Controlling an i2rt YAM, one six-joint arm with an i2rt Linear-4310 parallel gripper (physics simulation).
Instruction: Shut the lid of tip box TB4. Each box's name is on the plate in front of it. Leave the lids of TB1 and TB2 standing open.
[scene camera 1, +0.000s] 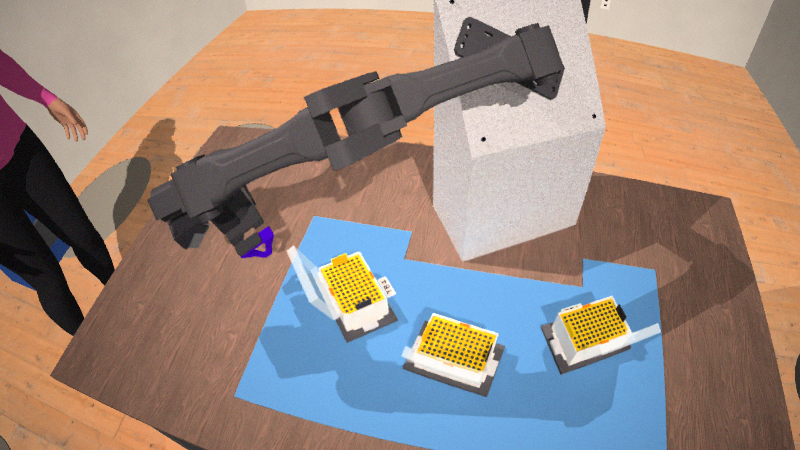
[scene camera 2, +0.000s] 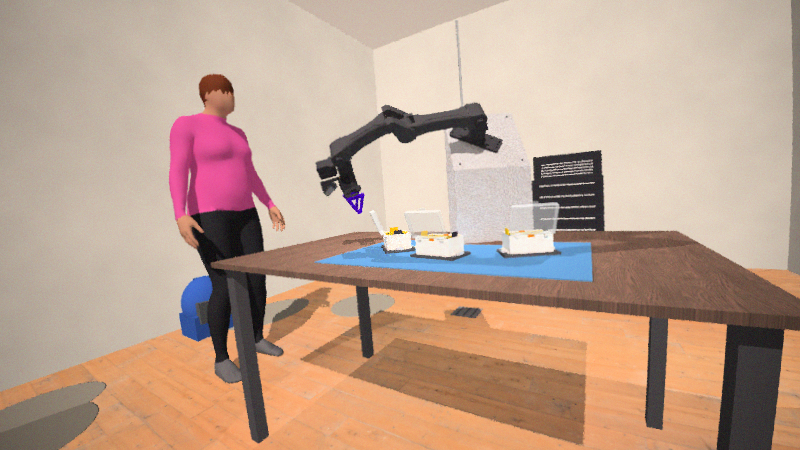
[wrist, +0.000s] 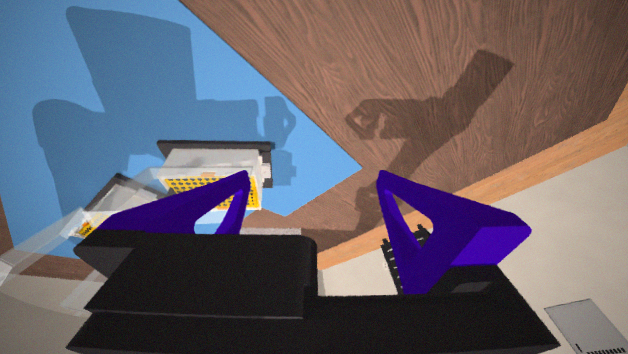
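Where they show: gripper, fingertip midpoint: (scene camera 1: 257, 236) (scene camera 2: 358, 211) (wrist: 313, 177); arm's base, link origin: (scene camera 1: 510, 59) (scene camera 2: 475, 138).
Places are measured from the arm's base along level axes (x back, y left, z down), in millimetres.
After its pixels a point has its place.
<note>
Tip box TB4 (scene camera 1: 366, 317) {x -354, y -101, z 367 mm} (scene camera 2: 397, 242) {x -358, y -103, z 362 mm} (wrist: 210, 158) {x -357, y -171, z 366 mm} stands at the left of the mat, with a yellow tip rack inside and its name plate (scene camera 1: 386, 286) {x -263, y -113, z 392 mm} facing the pedestal side. Its clear lid (scene camera 1: 306, 281) {x -397, y -177, z 250 mm} (scene camera 2: 377, 222) {x -411, y -139, z 286 mm} stands open, leaning outward on the side away from the plate. My gripper (scene camera 1: 261, 244) {x -360, y -319, z 252 mm} (scene camera 2: 356, 202) {x -360, y -319, z 252 mm} (wrist: 313, 177) {x -360, y -319, z 252 mm} is open and empty, raised above the table beyond the lid's outer side, apart from lid and box. The middle box (scene camera 1: 458, 342) (scene camera 2: 440, 246) {x -382, y 109, z 357 mm} and right box (scene camera 1: 594, 324) (scene camera 2: 527, 244) {x -240, y 306, z 362 mm} have open lids; their names are not readable.
The boxes stand on a blue mat (scene camera 1: 313, 386) {x -511, y -119, z 394 mm} (scene camera 2: 576, 268) {x -322, y 458, z 394 mm} on the brown table (scene camera 1: 167, 313) {x -553, y -487, z 397 mm} (scene camera 2: 643, 268) {x -249, y 575, z 397 mm}. The speckled pedestal (scene camera 1: 514, 190) {x -68, y 55, z 227 mm} (scene camera 2: 486, 195) {x -53, y 69, z 223 mm} carries my arm behind them. A person (scene camera 2: 215, 162) stands beyond the table's left side.
</note>
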